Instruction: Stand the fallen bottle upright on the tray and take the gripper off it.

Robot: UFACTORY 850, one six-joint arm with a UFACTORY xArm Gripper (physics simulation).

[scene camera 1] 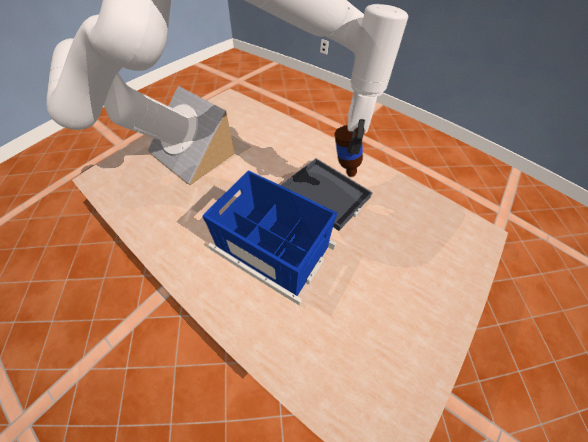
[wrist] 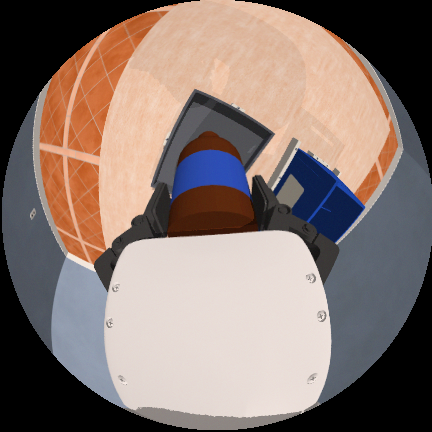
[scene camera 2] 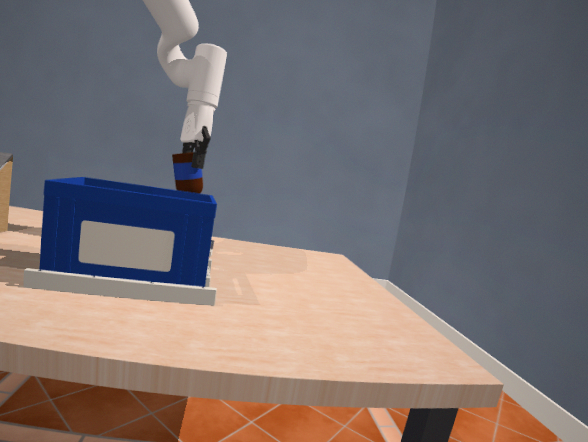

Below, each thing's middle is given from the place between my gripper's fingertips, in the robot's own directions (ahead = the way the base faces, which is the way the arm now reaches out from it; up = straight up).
The brown bottle (scene camera 1: 350, 162) lies 40 mm below my hand. The rest, counted from my hand: pale rail (scene camera 2: 45, 280) (80 mm behind, 390 mm to the right, 210 mm below).
